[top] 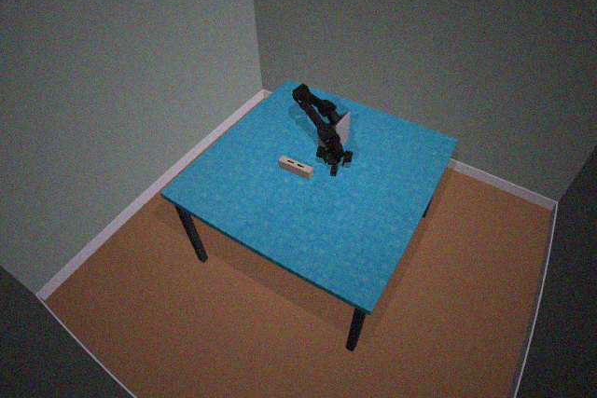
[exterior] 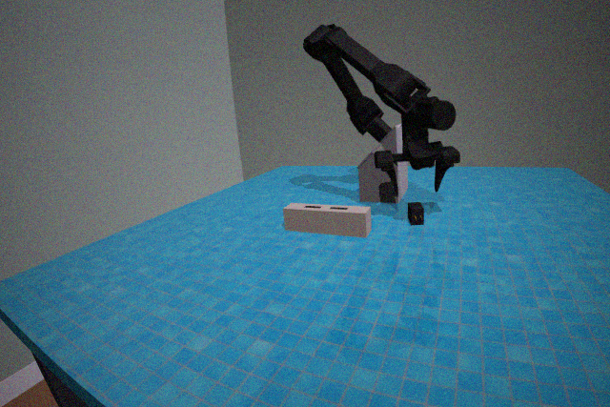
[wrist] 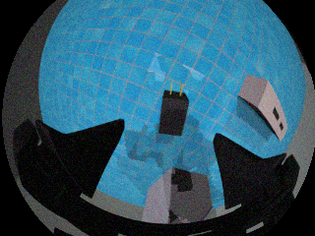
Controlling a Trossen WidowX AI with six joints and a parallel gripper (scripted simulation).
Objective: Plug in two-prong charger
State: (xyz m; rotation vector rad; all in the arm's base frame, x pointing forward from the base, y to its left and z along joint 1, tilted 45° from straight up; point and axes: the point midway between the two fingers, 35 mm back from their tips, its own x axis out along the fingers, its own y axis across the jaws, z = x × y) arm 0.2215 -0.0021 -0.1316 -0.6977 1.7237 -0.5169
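Right now the black two-prong charger is 10 mm ahead of my gripper tip and 50 mm below it.
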